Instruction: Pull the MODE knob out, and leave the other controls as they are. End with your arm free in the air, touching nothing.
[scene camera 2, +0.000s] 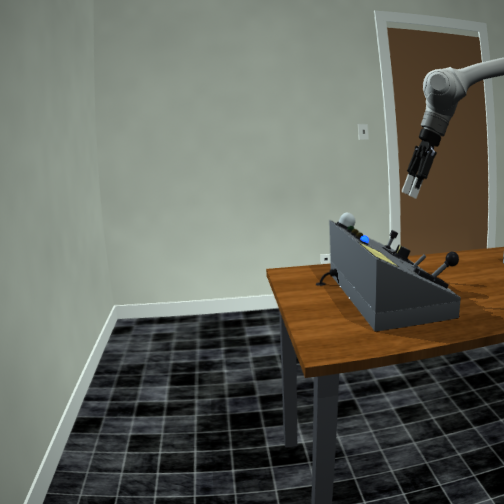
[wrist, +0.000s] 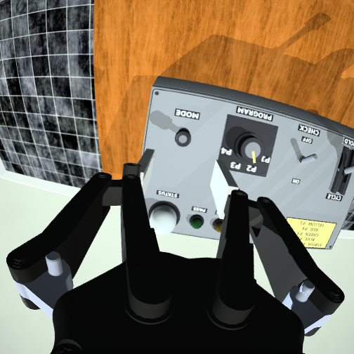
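Observation:
The MODE knob (scene camera 2: 393, 233) (wrist: 183, 138) is a small round black knob. In the scene view it stands off the sloping panel on a visible stem, near the far end. In the wrist view it lies beside the MODE label, beyond the fingertips. My gripper (scene camera 2: 411, 192) (wrist: 182, 167) is partly open with nothing between its fingers. It hangs in the air above the control box (scene camera 2: 352, 267) (wrist: 172, 175), apart from the knob and panel.
The PROGRAM knob (scene camera 2: 402, 252) (wrist: 252, 148), its yellow mark near P2, CHECK toggle (scene camera 2: 420, 261) (wrist: 309, 158), ball-ended lever (scene camera 2: 451, 258), white STATUS dome (scene camera 2: 347, 219) (wrist: 164, 218) and green lamp (wrist: 196, 221) share the panel. The box stands on a wooden table (scene camera 2: 315, 345) (wrist: 150, 40).

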